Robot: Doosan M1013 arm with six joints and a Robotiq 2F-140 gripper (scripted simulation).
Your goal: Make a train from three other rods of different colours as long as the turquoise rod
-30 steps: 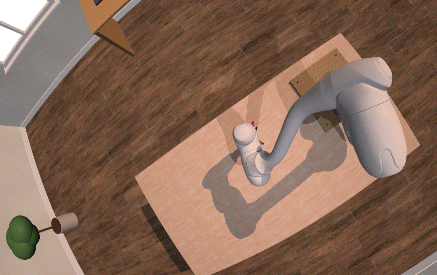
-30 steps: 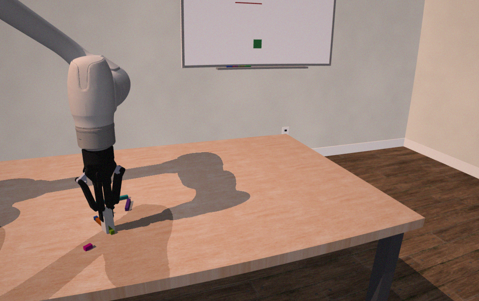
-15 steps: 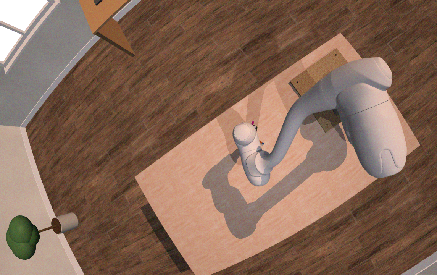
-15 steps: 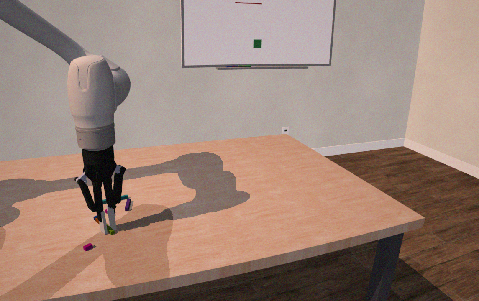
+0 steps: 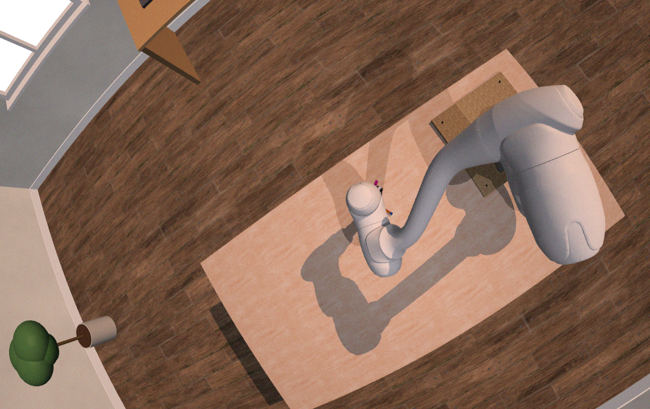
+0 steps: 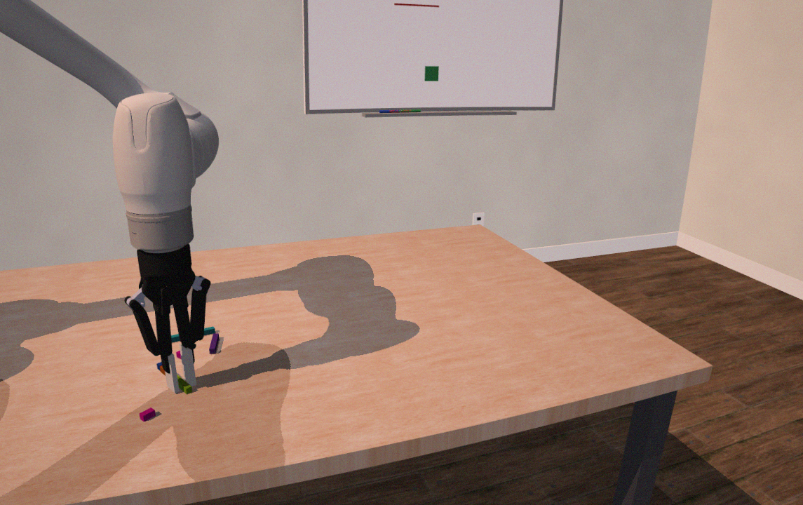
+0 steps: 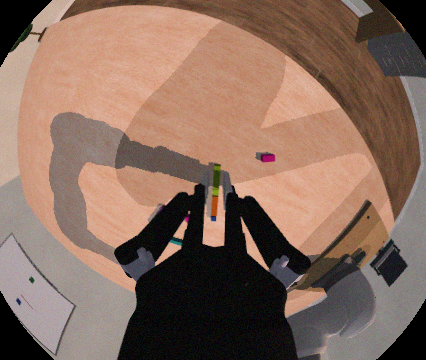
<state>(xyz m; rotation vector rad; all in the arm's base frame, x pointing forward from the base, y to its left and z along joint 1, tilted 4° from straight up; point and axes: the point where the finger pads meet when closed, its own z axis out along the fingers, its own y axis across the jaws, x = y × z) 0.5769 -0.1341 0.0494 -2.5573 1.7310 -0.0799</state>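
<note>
Now: hand 30 mm above the lime rod. The rest, counted from my hand: orange rod 40 mm to the left, 30 mm below, 20 mm behind; then purple rod 120 mm to the left, 70 mm ahead, 30 mm below; then blue rod 70 mm to the left, 30 mm below, 30 mm behind.
</note>
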